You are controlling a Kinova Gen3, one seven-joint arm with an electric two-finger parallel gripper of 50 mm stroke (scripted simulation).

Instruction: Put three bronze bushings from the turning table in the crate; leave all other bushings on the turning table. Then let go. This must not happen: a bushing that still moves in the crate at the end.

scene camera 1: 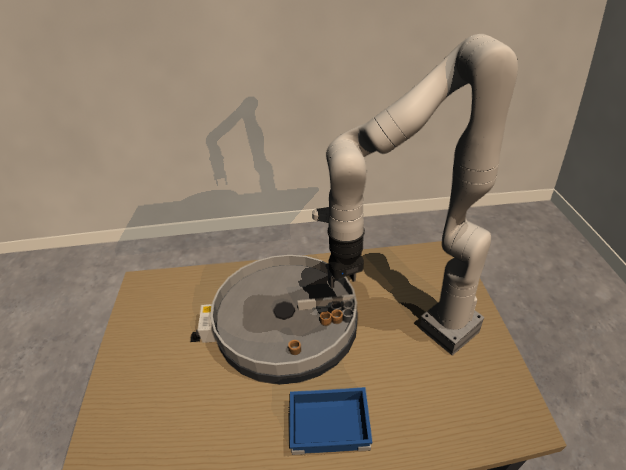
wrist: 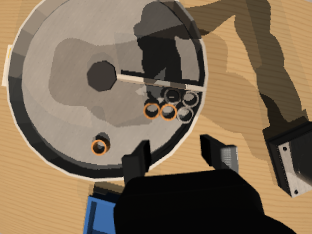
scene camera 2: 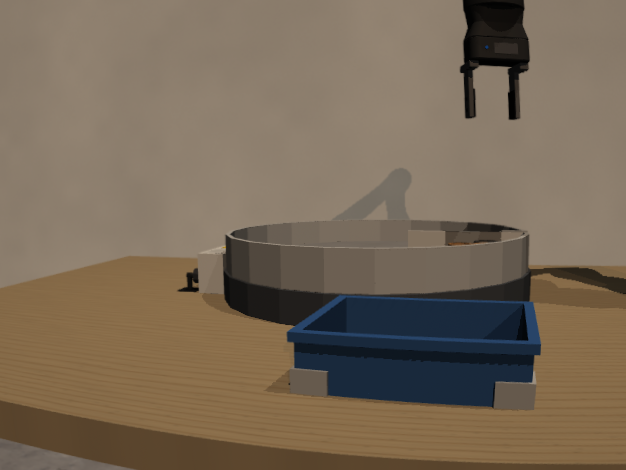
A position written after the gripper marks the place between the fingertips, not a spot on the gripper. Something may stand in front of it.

Observation:
In view: the gripper [scene camera 2: 492, 118], a blue crate [scene camera 2: 337, 352] and a round grey turning table [scene camera 1: 246, 321].
The gripper shows as well in scene camera 1 [scene camera 1: 341, 282] and in the wrist view [wrist: 175, 147]. The blue crate is seen too in scene camera 1 [scene camera 1: 324, 416]. The round grey turning table shows as well in the wrist view [wrist: 71, 93].

